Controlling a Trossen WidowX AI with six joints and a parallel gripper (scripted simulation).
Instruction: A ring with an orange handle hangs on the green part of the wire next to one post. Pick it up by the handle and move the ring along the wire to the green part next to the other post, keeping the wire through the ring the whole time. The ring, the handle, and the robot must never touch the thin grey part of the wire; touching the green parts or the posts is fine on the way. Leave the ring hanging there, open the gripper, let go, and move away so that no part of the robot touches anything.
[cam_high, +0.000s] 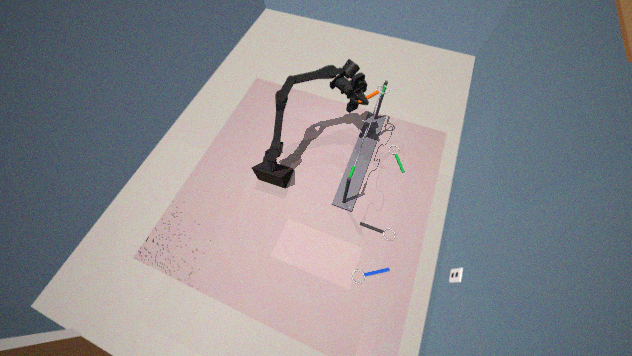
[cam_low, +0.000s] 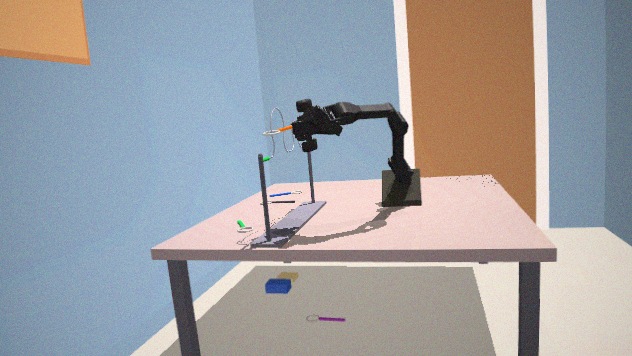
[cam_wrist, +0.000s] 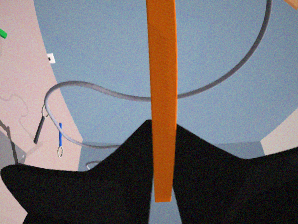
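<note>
Now: gripper tip 8 cm to the right of the orange-handled ring, 2 cm short of it and 1 cm above it. Also, from my gripper tip: green-handled ring: 38 cm below, 23 cm ahead, 1 cm to the left; then dark-handled ring: 44 cm to the right, 38 cm below, 21 cm ahead; then blue-handled ring: 65 cm to the right, 38 cm below, 18 cm ahead.
</note>
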